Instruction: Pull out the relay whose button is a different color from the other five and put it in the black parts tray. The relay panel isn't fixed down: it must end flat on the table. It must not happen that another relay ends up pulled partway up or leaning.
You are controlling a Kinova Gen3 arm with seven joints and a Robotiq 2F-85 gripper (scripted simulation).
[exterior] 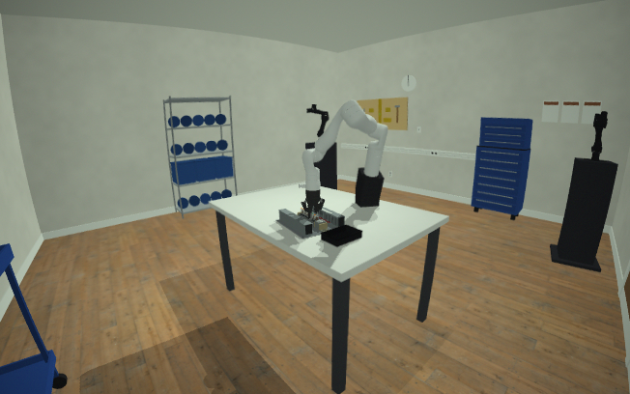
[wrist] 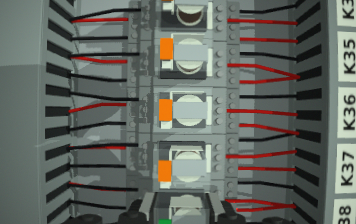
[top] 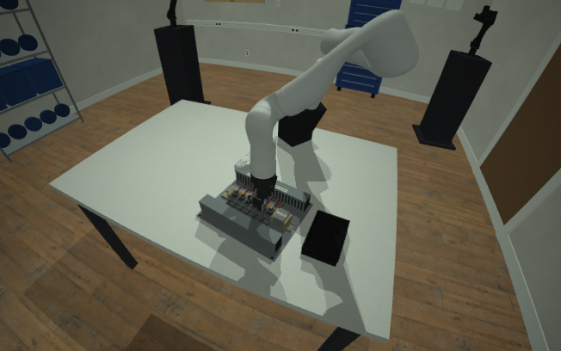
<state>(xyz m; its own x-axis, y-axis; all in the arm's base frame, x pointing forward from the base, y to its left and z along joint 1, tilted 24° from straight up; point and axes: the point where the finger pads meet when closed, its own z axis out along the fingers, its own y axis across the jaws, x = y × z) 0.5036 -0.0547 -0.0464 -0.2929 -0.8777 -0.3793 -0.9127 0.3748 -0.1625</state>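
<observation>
The relay is 10 mm below my hand. Also, from my hand: grey relay panel: 30 mm to the right, 20 mm below, 10 mm behind; black parts tray: 220 mm to the left, 50 mm ahead, 40 mm below.
</observation>
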